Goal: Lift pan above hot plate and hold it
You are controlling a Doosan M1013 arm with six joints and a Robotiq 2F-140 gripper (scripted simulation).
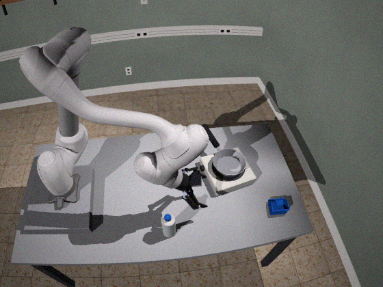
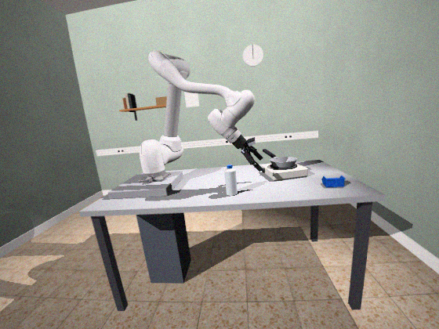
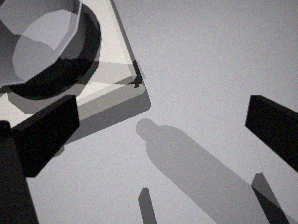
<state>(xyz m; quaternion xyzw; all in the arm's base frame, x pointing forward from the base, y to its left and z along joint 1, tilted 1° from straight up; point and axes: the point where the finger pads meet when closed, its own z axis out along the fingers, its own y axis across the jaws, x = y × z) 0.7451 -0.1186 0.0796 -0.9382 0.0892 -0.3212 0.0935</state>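
My hand is 240 mm to the right of the grey pan, 150 mm short of it and 40 mm above it. Round my hand: white hot plate 180 mm to the left, 150 mm ahead, 100 mm below; blue bin 400 mm ahead, 110 mm below, 90 mm to the right.
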